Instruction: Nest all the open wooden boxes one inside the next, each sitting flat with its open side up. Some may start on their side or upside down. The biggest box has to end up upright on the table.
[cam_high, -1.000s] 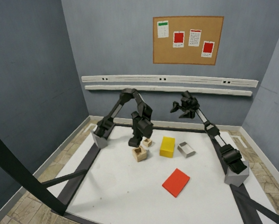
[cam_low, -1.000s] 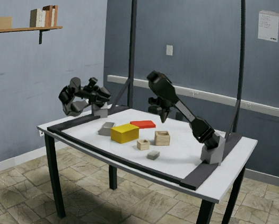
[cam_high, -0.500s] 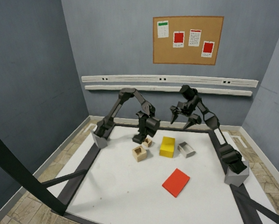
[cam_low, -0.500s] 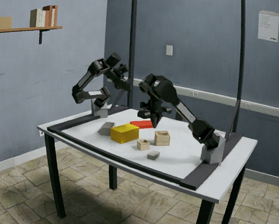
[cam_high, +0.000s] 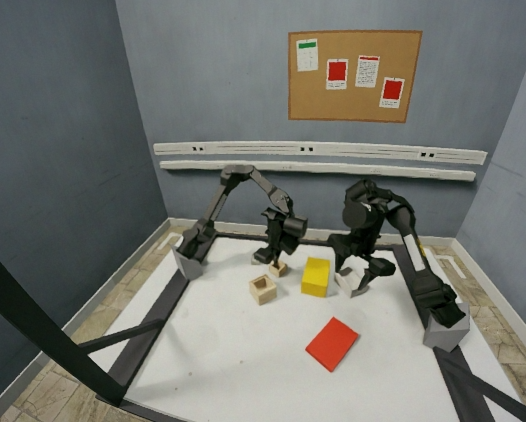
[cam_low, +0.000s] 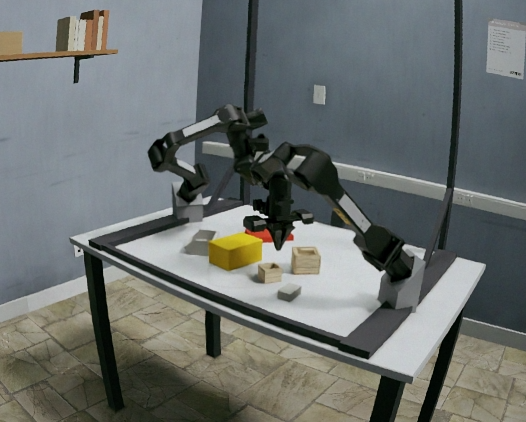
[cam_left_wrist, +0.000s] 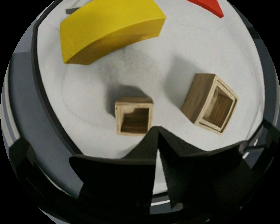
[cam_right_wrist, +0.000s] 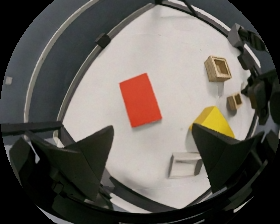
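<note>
The small wooden box is 30 mm ahead of my left hand and 100 mm below it. From my left hand the other things lie so: flat red block: 210 mm behind, 250 mm to the right, 100 mm below; grey tray: 40 mm ahead, 280 mm to the right, 90 mm below; small grey block: 60 mm ahead, 110 mm to the left, 100 mm below.
</note>
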